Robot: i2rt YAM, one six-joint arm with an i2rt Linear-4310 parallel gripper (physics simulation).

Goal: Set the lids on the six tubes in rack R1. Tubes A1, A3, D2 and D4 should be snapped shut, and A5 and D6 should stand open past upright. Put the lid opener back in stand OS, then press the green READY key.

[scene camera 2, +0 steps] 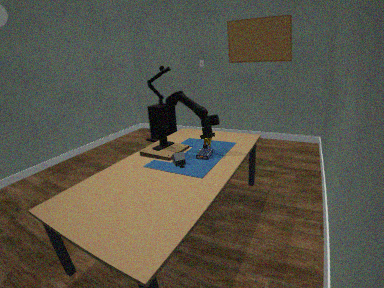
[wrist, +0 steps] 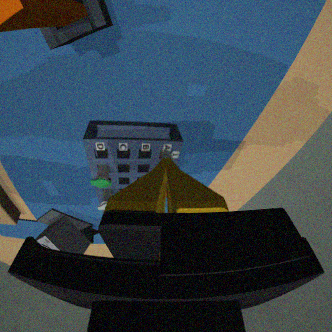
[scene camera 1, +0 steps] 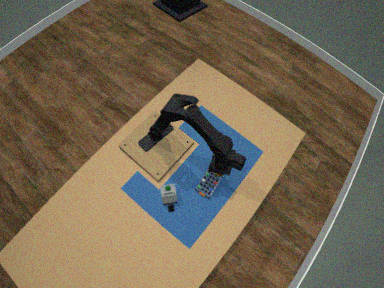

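Where they show: gripper, between the fingertips: (scene camera 2: 209,147) (wrist: 165,164) (scene camera 1: 219,175); arm's base, origin of its link: (scene camera 2: 163,146) (scene camera 1: 156,135).
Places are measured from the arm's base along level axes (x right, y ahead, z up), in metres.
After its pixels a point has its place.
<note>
Rack R1 (scene camera 1: 199,187) {x 0.039, y 0.356, z 0.021 m} (scene camera 2: 203,155) {x 0.040, y 0.396, z 0.003 m} (wrist: 132,141) {x -0.078, y 0.355, z 0.003 m} stands on the blue mat. In the wrist view its column letters D, C, B and A run left to right. A green lid (wrist: 100,183) {x -0.039, y 0.335, z 0.021 m} and a white lid (wrist: 102,205) {x -0.005, y 0.340, z 0.024 m} show in column D; their exact state is unclear. My gripper (scene camera 2: 206,145) {x -0.074, y 0.385, z 0.020 m} (wrist: 165,164) {x -0.074, y 0.385, z 0.020 m} is shut and empty, its yellow fingertips pointing down at the A1 corner. The fingers hide most of column A and the far rows. An orange tool (wrist: 45,14), apparently the lid opener, sits in a dark stand (wrist: 102,12) {x -0.159, y 0.315, z 0.003 m} at the wrist view's upper left. The green READY key (scene camera 1: 168,188) {x 0.152, y 0.259, z 0.044 m} is on a grey box (scene camera 1: 169,196) {x 0.176, y 0.291, z 0.052 m} (scene camera 2: 179,157) {x 0.186, y 0.301, z 0.027 m}.
The grey box also shows at the lower left of the wrist view (wrist: 65,235) {x 0.132, y 0.287, z 0.012 m}, with a small black part (scene camera 1: 171,208) {x 0.204, y 0.332, z -0.001 m} beside it in scene camera 1. The wooden base board (scene camera 1: 159,172) {x 0.122, y 0.160, z -0.004 m} lies left of the mat (scene camera 1: 189,235) {x 0.232, y 0.483, z -0.027 m}. The table edge is right of the rack.
</note>
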